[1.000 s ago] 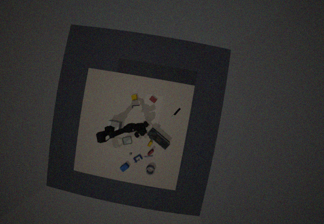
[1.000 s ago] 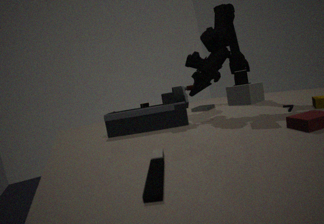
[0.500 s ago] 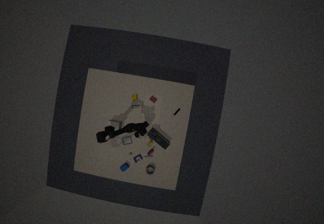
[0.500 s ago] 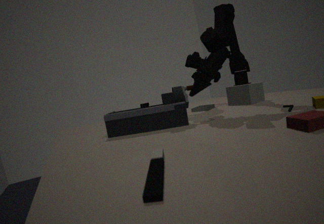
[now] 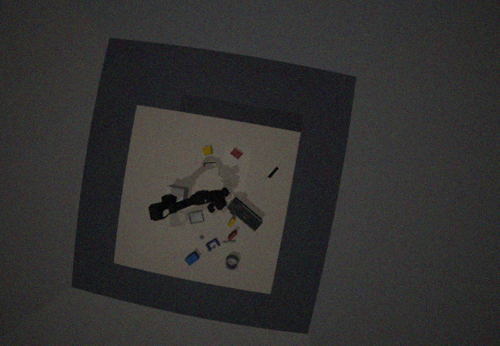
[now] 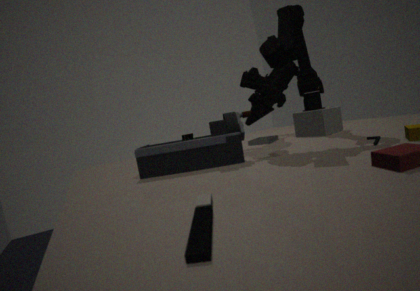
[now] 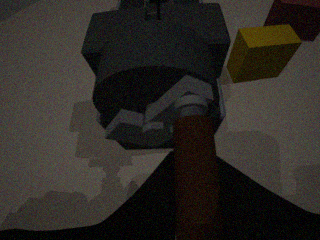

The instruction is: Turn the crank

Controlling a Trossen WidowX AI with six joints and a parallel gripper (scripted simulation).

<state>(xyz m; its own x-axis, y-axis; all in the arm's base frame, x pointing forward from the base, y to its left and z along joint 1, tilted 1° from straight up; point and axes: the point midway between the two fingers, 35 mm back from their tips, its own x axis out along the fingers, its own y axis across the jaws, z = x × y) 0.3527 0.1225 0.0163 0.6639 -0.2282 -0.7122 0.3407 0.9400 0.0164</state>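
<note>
The brown crank handle is 3 cm above my gripper tip, 2 cm behind it and 1 cm to the left of it. Also, from my gripper tip: red pointer 15 cm ahead, 4 cm to the right; grey plate 21 cm to the right, 18 cm behind, 8 cm below; blue piece 52 cm to the right, 10 cm behind, 7 cm below.
</note>
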